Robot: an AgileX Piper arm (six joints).
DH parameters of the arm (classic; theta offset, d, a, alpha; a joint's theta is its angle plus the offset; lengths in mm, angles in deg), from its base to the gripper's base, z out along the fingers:
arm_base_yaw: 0 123 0 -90
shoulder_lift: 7.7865 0 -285.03 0
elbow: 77.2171 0 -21.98 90
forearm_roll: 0 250.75 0 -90
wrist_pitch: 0 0 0 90
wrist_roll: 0 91 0 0
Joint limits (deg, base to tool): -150..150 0..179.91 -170..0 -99.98..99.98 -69.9..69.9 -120..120
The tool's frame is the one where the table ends.
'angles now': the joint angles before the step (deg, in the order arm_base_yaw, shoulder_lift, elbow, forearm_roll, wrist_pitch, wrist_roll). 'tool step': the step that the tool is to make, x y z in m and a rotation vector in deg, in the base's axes. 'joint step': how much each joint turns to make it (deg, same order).
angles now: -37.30 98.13 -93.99 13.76 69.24 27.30
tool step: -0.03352 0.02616 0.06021 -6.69 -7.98 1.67
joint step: 0.00 -9.79 -0.36 0.34 0.17 -1.84
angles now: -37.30 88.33 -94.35 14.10 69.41 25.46
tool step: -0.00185 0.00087 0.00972 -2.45 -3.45 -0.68
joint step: 0.00 -1.22 -0.06 0.02 -3.03 -0.05
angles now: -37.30 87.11 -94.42 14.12 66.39 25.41
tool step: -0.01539 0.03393 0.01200 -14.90 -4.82 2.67
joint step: 6.60 -9.09 8.90 -10.19 -12.24 -0.24
